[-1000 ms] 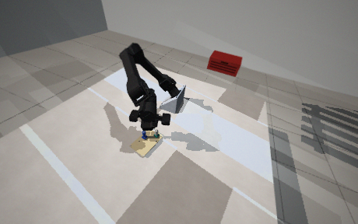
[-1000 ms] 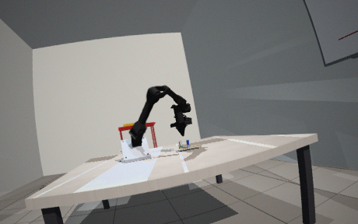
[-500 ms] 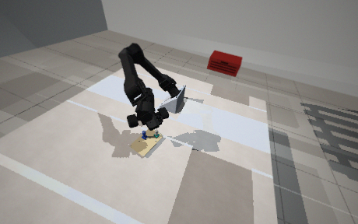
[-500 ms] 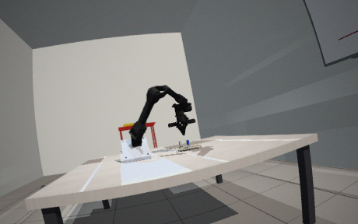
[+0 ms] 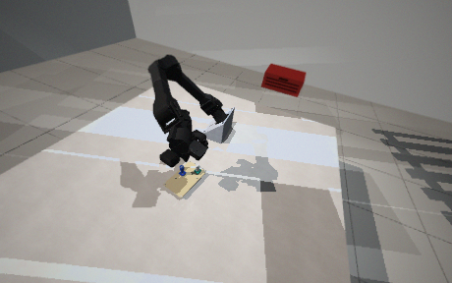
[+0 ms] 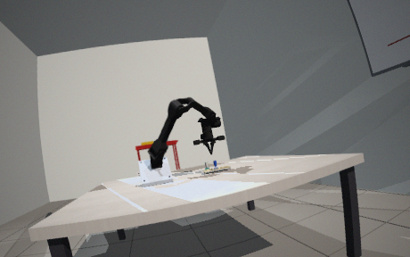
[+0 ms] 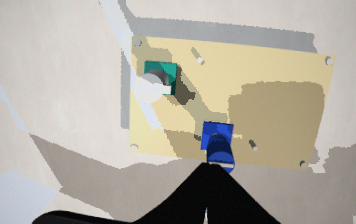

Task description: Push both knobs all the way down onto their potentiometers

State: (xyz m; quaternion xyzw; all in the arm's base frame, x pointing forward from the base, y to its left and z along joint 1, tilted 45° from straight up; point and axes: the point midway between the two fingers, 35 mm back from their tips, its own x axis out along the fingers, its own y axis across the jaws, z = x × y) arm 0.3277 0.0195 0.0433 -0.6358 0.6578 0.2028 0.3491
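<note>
The blue knob lies 5 cm below my gripper tip, 2 cm to the right of it and 1 cm ahead of it. From my gripper tip the other things lie so: grey knob (5 cm below, 3 cm to the left, 3 cm behind).
</note>
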